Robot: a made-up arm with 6 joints. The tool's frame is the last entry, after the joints.
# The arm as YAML. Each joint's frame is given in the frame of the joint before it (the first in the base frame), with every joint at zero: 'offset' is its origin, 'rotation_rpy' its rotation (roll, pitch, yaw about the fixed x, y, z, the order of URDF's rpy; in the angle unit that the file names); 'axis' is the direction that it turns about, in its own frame. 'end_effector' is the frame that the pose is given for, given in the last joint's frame.
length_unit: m
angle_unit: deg
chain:
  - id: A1
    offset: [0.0, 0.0, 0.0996]
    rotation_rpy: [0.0, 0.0, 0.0]
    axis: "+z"
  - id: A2
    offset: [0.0, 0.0, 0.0]
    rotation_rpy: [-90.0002, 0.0, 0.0]
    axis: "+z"
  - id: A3
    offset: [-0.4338, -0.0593, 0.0]
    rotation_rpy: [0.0, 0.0, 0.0]
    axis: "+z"
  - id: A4
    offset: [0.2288, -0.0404, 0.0]
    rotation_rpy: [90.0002, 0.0, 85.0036]
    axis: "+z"
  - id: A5
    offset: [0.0, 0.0, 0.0]
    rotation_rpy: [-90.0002, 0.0, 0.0]
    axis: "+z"
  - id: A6
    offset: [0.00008, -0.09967, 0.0]
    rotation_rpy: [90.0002, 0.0, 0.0]
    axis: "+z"
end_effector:
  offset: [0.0, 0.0, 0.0]
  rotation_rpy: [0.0, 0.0, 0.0]
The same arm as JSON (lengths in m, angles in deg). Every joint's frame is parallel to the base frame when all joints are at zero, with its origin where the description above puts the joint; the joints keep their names.
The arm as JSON. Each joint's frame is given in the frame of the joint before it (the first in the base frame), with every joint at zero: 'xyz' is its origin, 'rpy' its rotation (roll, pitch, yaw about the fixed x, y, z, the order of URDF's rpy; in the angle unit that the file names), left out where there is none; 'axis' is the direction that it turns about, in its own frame. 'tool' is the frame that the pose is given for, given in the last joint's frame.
{"units": {"length": "m", "angle": "deg"}, "joints": [{"name": "A1", "type": "revolute", "origin": {"xyz": [0.0, 0.0, 0.0996]}, "axis": "+z"}, {"name": "A2", "type": "revolute", "origin": {"xyz": [0.0, 0.0, 0.0]}, "axis": "+y"}, {"name": "A3", "type": "revolute", "origin": {"xyz": [-0.4338, 0.0, 0.0593]}, "axis": "+y"}, {"name": "A4", "type": "revolute", "origin": {"xyz": [0.2288, 0.0, 0.0404]}, "axis": [0.9962, 0.0, 0.0871]}, {"name": "A5", "type": "revolute", "origin": {"xyz": [0.0, 0.0, 0.0]}, "axis": "+y"}, {"name": "A6", "type": "revolute", "origin": {"xyz": [0.0993, 0.0, 0.0086]}, "axis": [0.9962, 0.0, 0.0871]}], "tool": {"origin": {"xyz": [0.0, 0.0, 0.0], "rpy": [0.0, 85.0, 0.0]}}}
